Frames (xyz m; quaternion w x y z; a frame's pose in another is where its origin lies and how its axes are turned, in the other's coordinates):
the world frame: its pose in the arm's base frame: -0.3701 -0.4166 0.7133 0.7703 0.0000 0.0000 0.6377
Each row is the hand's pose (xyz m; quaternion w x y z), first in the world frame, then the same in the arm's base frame.
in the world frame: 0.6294 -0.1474 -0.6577 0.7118 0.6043 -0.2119 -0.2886
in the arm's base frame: -0.1078 0.1742 0.0556 0.7323 0.6006 0.2221 0.2316
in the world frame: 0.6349 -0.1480 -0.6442 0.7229 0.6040 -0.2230 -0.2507
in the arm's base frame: -0.1062 0.1795 0.0691 0.7167 0.6075 0.2134 0.2679
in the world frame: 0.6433 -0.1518 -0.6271 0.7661 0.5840 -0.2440 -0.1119
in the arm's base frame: -0.1009 0.1870 0.0862 0.6615 0.6054 0.1845 0.4023
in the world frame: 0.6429 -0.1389 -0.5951 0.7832 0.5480 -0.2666 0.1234
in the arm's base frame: -0.1136 0.1891 0.1182 0.5246 0.5921 0.1441 0.5945
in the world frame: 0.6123 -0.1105 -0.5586 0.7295 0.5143 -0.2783 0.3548
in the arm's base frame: -0.1472 0.1643 0.1547 0.3357 0.5736 0.1136 0.7385
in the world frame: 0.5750 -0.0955 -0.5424 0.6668 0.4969 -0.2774 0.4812
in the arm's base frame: -0.1689 0.1305 0.1709 0.2068 0.5596 0.1032 0.7959
